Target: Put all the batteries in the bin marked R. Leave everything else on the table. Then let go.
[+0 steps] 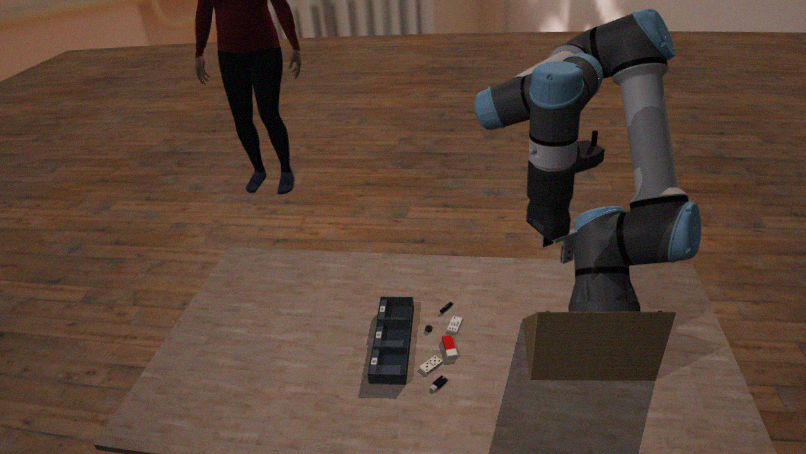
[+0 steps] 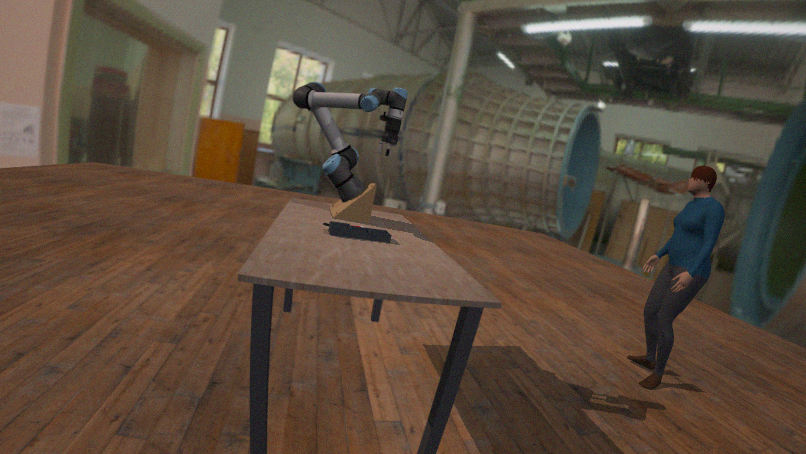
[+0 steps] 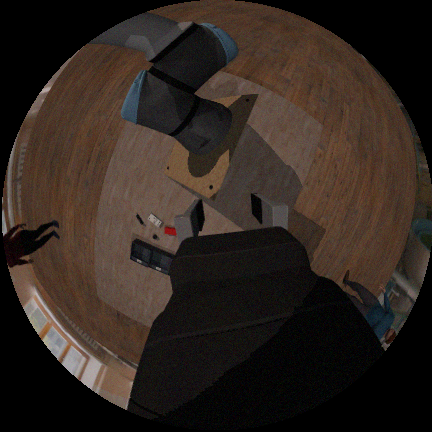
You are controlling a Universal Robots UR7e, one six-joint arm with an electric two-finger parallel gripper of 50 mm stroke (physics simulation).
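My gripper is open and empty, high above the table and well away from the small objects. A dark three-compartment bin stands on the table; its white labels are too small to read. Beside it lie a small dark stick-like thing and a small black round thing; I cannot tell surely which are batteries. A dark piece with a light end, resembling a USB stick, lies at the near end. The compartments show no clear contents.
White dotted pieces like dominoes, one near the stick and one nearer, and a red-and-white block lie beside the bin. The arm's wedge-shaped base mount stands right. Two people stand beyond the table.
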